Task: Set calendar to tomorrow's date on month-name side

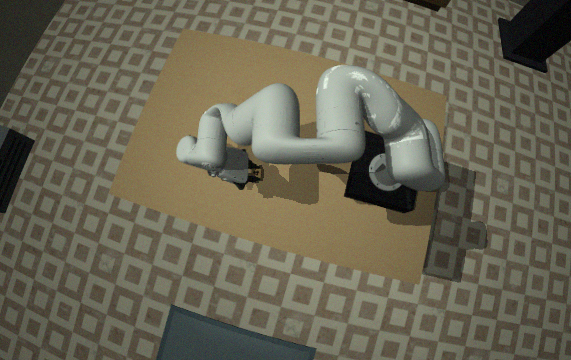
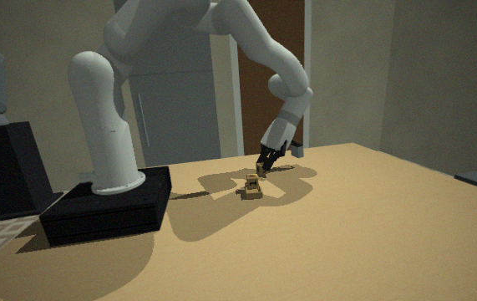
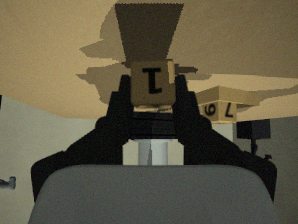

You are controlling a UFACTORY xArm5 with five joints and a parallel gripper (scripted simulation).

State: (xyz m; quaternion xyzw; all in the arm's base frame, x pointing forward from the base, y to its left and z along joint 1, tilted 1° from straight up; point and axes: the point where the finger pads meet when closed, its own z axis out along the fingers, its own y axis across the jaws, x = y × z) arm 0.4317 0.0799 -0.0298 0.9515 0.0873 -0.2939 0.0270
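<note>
My hand is 10 mm past the wooden date cube and 20 mm above it. From my hand the other things lie so: wooden calendar tray: 80 mm behind, 120 mm to the right, 30 mm below.
</note>
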